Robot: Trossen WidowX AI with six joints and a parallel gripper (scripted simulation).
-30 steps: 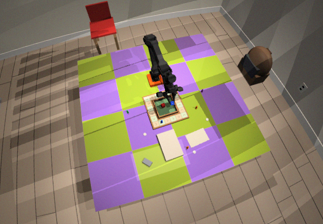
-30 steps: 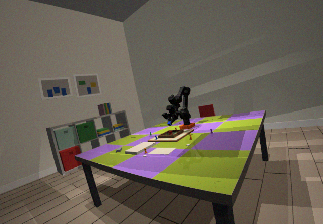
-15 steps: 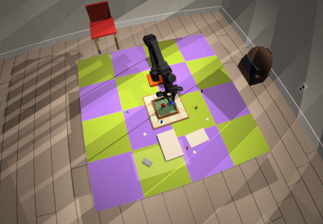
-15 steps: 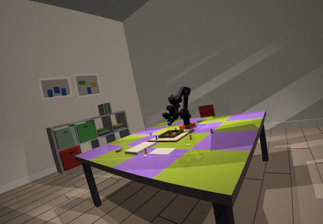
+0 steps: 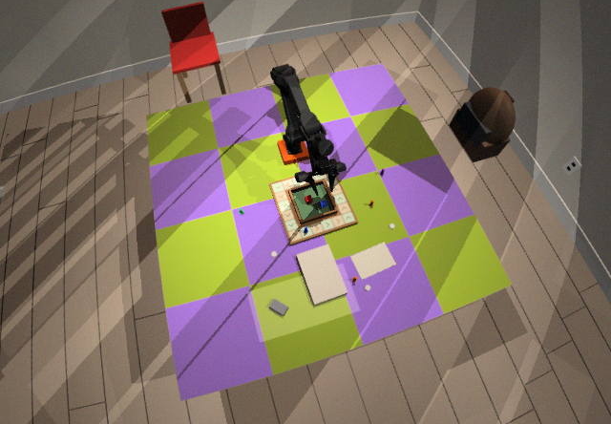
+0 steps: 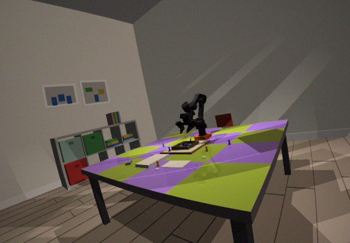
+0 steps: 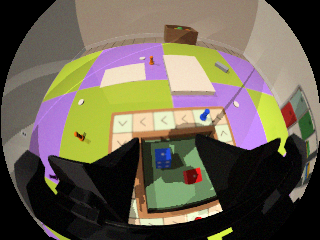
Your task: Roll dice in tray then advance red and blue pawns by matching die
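My gripper tip is 140 mm past the red pawn, 70 mm to the left of it and 90 mm above it. From my gripper tip the other things lie so: blue pawn 90 mm ahead, 100 mm to the right, 90 mm below; cream card 260 mm ahead, 120 mm to the left, 120 mm below; green tray 30 mm behind, 40 mm to the right, 120 mm below.
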